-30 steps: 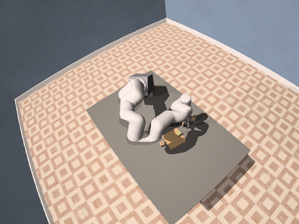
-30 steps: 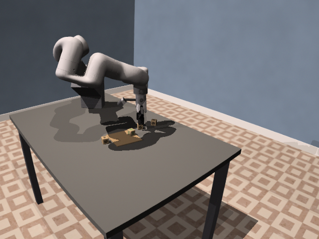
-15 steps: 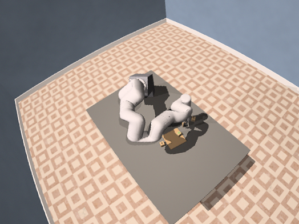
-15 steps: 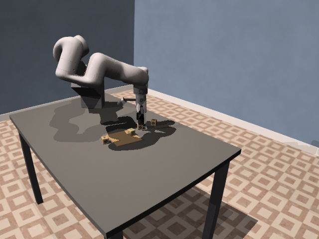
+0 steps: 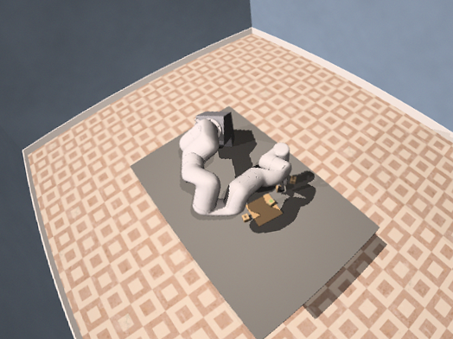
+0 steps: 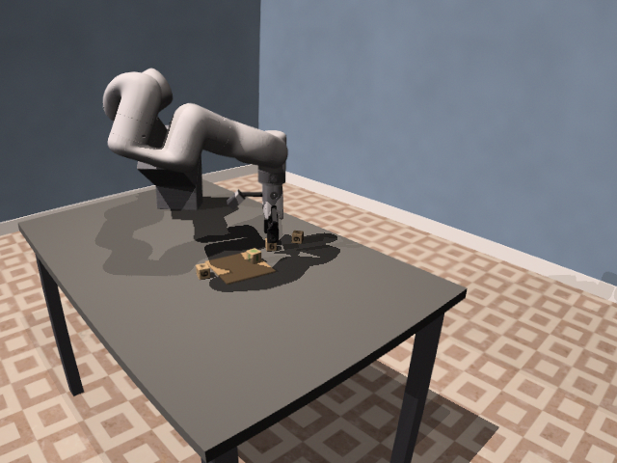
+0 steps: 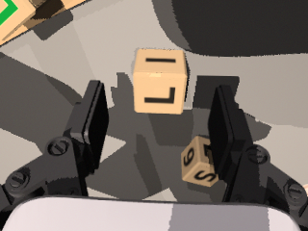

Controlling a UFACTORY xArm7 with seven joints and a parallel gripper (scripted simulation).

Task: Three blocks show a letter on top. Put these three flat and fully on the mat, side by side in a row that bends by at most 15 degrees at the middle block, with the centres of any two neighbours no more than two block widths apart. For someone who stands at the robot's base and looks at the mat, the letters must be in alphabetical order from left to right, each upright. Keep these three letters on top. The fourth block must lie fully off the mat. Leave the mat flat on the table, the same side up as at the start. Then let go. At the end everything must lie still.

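Now: the tan mat 14 cm to the right of my hand, 5 cm below it and 2 cm behind it.
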